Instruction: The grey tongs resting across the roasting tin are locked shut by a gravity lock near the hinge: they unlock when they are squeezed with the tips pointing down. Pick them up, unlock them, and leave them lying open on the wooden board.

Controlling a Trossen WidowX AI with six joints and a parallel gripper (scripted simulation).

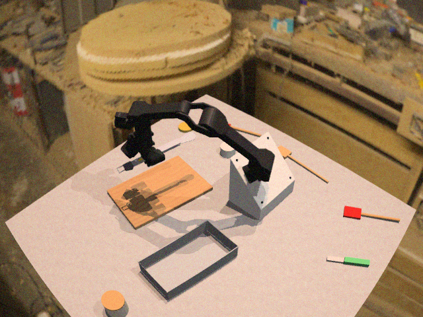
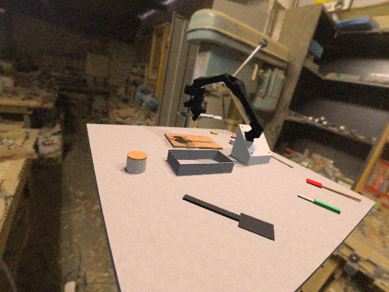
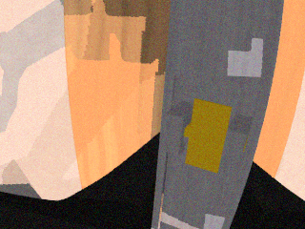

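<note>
My gripper tip is 30 mm short of the yellow lock piece and 40 mm below it. From my gripper tip the other things lie so: wooden board: 30 mm behind, 150 mm below; roasting tin: 100 mm ahead, 360 mm to the left, 130 mm below; white puck: 400 mm behind, 140 mm below.
</note>
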